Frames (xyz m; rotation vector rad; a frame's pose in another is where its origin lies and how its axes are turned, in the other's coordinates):
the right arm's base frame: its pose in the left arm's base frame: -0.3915 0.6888 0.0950 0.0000 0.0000 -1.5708
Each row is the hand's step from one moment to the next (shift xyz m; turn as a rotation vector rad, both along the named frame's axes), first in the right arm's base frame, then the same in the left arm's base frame.
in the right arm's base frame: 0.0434 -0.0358 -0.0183 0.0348 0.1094 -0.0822
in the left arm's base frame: -0.0358 -0.0434 -0.0183 0.1094 -0.0348 -0.0822
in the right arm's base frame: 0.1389 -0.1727 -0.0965 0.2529 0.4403 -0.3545
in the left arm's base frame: -0.1727 -0.1389 -0.0965 0.4403 -0.2529 -0.3545
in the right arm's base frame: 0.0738 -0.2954 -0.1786 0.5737 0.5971 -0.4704
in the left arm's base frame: -0.2954 -0.0738 -0.1786 0.5971 -0.5737 -0.4704
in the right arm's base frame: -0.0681 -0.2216 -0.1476 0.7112 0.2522 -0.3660
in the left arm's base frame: -0.2216 0.0681 -0.1476 0.2522 -0.7112 -0.3660
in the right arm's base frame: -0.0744 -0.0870 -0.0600 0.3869 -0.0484 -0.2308
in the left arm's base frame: -0.0870 0.0744 -0.0600 -0.0484 -0.3869 -0.2308
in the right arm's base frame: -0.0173 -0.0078 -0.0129 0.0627 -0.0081 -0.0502
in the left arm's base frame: -0.0078 0.0173 -0.0129 -0.0081 -0.0627 -0.0502
